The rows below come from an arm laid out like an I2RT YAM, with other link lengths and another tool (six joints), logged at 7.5 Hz.
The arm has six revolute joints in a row. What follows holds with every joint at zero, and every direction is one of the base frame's. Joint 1 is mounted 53.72 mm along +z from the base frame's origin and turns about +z. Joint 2 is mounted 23.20 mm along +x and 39.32 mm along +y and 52.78 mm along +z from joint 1 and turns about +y. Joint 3 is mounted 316.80 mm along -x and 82.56 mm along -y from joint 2 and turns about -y. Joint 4 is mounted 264.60 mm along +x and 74.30 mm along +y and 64.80 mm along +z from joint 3 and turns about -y. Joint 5 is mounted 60.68 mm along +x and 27.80 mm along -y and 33.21 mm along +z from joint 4 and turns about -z. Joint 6 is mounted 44.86 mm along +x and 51.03 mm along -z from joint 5 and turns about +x. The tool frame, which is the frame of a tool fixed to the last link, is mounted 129.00 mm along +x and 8.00 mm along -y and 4.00 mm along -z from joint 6; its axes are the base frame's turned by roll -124.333, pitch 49.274 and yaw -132.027 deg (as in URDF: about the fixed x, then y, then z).
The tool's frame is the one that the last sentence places.
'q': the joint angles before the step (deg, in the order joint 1, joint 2, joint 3, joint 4, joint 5, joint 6). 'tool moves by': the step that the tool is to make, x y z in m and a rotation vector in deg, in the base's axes. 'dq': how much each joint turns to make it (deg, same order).
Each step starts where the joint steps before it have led.
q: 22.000, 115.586, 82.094, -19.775, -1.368, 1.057
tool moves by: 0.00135, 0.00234, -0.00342, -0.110, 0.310, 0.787
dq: 0.032, 0.725, 0.512, -0.131, -0.461, -0.598
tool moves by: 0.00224, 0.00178, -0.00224, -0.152, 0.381, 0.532
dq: -0.015, 0.802, 0.942, -0.566, -0.325, -0.441
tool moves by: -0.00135, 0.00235, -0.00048, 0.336, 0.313, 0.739
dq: 0.043, 0.046, 0.044, -0.175, -0.755, -0.313
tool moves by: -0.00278, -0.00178, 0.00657, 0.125, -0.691, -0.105
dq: -0.008, -1.287, -0.853, 0.253, 0.173, -0.007
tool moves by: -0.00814, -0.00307, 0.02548, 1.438, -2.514, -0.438
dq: 0.008, -4.312, -2.204, 0.790, -0.033, 0.591
